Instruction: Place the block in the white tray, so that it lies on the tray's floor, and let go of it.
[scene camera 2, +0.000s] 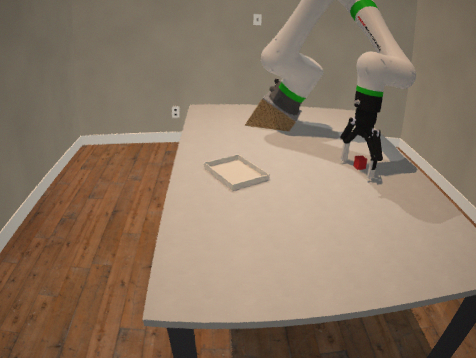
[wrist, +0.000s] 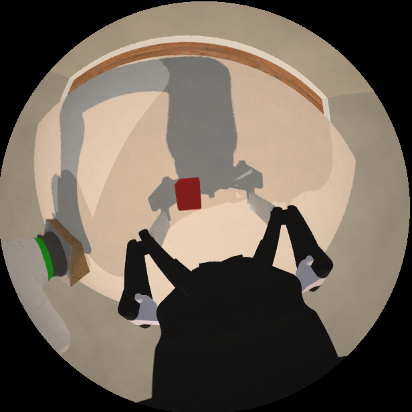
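Seen in the pictures: gripper, fingertip midpoint: (scene camera 2: 356, 169); arm's base, origin of the base link: (scene camera 2: 283, 104).
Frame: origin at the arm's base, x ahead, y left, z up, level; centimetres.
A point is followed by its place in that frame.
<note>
The red block (scene camera 2: 360, 162) {y 18.0, x 46.4, z -6.5 cm} (wrist: 188, 194) rests on the table at its far right in the scene view. My gripper (scene camera 2: 358, 166) {y 16.1, x 47.9, z -8.3 cm} (wrist: 208, 209) is open and points down, its fingertips low near the table top on either side of the block. In the wrist view the block shows slightly beyond the line between the fingertips, nearer the left one; both fingers appear apart from it. The white tray (scene camera 2: 250, 184) {y -21.6, x 55.8, z -8.9 cm} lies on the table left of the gripper in the scene view, with no block in it. The tray does not show in the wrist view.
The arm's base stands on a brown wedge-shaped mount (scene camera 2: 270, 117) {y -6.8, x 6.3, z -4.3 cm} (wrist: 79, 260) at the back of the table (scene camera 2: 280, 250) {y -18.7, x 86.2, z -9.4 cm}. The tray has low raised walls. The arm's shadow falls across the table around the block. A wooden floor (scene camera 2: 100, 225) and grey walls surround the table.
</note>
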